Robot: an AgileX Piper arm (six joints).
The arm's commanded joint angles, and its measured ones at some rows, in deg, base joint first. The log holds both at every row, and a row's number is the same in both.
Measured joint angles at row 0: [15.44 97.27 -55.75 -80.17 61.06 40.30]
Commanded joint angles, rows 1 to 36: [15.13 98.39 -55.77 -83.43 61.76 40.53]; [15.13 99.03 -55.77 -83.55 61.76 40.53]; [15.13 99.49 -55.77 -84.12 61.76 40.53]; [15.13 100.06 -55.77 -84.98 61.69 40.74]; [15.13 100.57 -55.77 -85.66 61.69 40.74]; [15.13 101.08 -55.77 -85.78 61.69 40.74]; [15.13 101.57 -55.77 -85.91 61.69 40.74]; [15.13 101.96 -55.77 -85.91 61.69 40.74]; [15.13 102.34 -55.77 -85.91 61.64 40.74]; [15.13 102.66 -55.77 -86.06 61.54 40.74]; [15.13 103.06 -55.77 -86.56 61.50 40.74]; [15.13 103.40 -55.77 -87.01 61.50 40.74]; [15.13 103.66 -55.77 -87.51 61.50 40.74]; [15.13 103.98 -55.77 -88.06 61.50 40.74]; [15.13 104.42 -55.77 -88.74 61.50 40.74]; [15.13 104.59 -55.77 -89.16 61.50 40.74]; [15.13 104.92 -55.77 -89.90 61.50 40.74]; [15.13 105.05 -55.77 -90.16 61.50 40.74]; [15.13 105.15 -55.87 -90.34 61.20 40.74]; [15.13 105.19 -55.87 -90.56 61.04 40.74]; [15.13 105.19 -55.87 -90.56 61.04 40.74]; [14.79 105.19 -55.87 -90.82 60.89 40.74]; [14.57 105.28 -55.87 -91.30 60.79 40.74]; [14.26 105.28 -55.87 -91.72 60.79 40.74]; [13.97 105.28 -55.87 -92.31 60.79 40.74]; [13.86 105.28 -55.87 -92.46 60.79 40.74]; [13.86 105.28 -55.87 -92.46 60.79 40.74]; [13.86 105.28 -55.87 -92.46 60.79 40.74]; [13.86 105.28 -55.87 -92.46 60.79 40.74]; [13.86 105.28 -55.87 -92.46 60.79 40.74]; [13.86 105.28 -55.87 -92.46 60.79 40.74]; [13.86 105.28 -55.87 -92.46 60.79 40.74]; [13.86 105.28 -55.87 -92.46 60.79 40.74]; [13.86 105.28 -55.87 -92.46 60.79 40.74]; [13.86 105.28 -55.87 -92.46 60.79 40.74]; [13.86 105.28 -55.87 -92.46 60.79 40.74]
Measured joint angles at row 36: [14.16 105.60 -55.75 -90.48 60.01 40.43]
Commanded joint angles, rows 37 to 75: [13.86 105.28 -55.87 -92.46 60.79 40.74]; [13.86 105.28 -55.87 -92.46 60.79 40.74]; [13.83 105.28 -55.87 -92.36 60.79 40.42]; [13.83 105.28 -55.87 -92.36 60.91 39.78]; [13.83 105.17 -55.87 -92.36 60.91 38.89]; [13.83 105.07 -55.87 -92.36 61.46 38.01]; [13.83 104.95 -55.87 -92.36 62.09 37.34]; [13.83 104.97 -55.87 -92.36 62.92 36.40]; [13.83 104.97 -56.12 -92.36 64.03 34.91]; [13.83 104.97 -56.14 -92.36 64.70 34.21]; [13.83 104.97 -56.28 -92.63 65.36 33.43]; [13.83 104.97 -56.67 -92.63 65.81 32.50]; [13.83 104.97 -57.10 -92.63 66.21 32.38]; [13.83 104.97 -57.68 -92.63 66.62 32.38]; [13.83 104.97 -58.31 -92.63 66.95 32.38]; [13.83 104.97 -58.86 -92.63 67.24 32.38]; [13.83 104.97 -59.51 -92.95 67.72 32.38]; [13.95 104.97 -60.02 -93.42 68.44 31.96]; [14.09 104.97 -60.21 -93.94 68.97 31.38]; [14.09 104.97 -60.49 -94.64 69.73 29.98]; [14.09 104.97 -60.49 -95.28 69.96 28.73]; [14.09 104.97 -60.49 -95.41 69.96 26.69]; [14.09 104.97 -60.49 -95.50 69.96 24.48]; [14.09 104.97 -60.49 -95.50 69.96 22.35]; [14.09 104.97 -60.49 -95.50 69.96 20.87]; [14.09 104.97 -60.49 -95.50 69.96 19.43]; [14.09 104.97 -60.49 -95.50 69.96 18.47]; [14.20 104.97 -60.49 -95.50 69.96 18.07]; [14.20 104.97 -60.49 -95.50 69.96 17.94]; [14.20 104.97 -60.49 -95.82 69.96 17.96]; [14.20 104.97 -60.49 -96.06 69.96 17.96]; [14.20 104.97 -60.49 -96.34 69.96 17.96]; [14.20 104.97 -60.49 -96.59 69.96 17.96]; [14.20 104.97 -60.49 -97.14 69.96 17.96]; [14.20 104.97 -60.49 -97.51 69.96 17.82]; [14.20 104.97 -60.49 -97.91 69.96 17.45]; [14.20 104.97 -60.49 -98.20 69.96 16.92]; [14.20 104.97 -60.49 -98.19 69.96 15.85]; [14.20 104.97 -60.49 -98.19 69.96 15.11]
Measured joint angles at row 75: [14.16 105.73 -60.07 -95.74 68.18 16.64]
